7 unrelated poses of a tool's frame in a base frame.
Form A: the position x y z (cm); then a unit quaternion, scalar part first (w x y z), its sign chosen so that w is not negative.
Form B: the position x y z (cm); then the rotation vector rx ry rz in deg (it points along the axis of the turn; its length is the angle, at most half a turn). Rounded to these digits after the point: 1 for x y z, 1 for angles.
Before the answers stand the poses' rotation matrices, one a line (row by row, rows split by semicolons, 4 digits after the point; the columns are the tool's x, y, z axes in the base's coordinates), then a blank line. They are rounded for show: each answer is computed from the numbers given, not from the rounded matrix.
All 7 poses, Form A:
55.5, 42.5, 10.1, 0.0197, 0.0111, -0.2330, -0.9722
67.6, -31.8, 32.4, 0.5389, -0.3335, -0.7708, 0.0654
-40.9, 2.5, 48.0, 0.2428, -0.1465, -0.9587, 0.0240
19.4, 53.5, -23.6, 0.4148, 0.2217, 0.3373, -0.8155
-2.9, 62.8, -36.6, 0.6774, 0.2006, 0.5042, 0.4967
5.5, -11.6, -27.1, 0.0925, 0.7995, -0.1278, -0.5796
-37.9, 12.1, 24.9, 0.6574, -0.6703, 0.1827, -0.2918
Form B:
-0.9990 0.0331 -0.0308; -0.0435 -0.8906 0.4526; -0.0124 0.4535 0.8912
-0.1968 0.4436 -0.8744; 0.5846 0.7690 0.2586; 0.7871 -0.4602 -0.4106
-0.8392 0.2692 -0.4725; 0.2925 0.9559 0.0251; 0.4585 -0.1171 -0.8810
-0.5576 0.8261 -0.0818; -0.5270 -0.4284 -0.7340; -0.6414 -0.3662 0.6742
-0.0018 -0.4706 0.8823; 0.8752 0.4261 0.2291; -0.4838 0.7726 0.4111
0.2955 -0.0971 -0.9504; -0.3116 -0.9502 0.0002; -0.9031 0.2960 -0.3110
0.7629 0.1387 0.6314; -0.6286 -0.0689 0.7747; 0.1510 -0.9879 0.0346

55.5, 42.5, 10.1, 2.0, -41.4, -172.8
67.6, -31.8, 32.4, -45.4, -105.0, 8.9
-40.9, 2.5, 48.0, -22.9, -150.1, 3.8
19.4, 53.5, -23.6, 31.9, 48.6, -117.4
-2.9, 62.8, -36.6, 25.8, 64.9, 64.0
5.5, -11.6, -27.1, 136.0, -21.7, -98.6
-37.9, 12.1, 24.9, -87.0, 23.7, -37.9

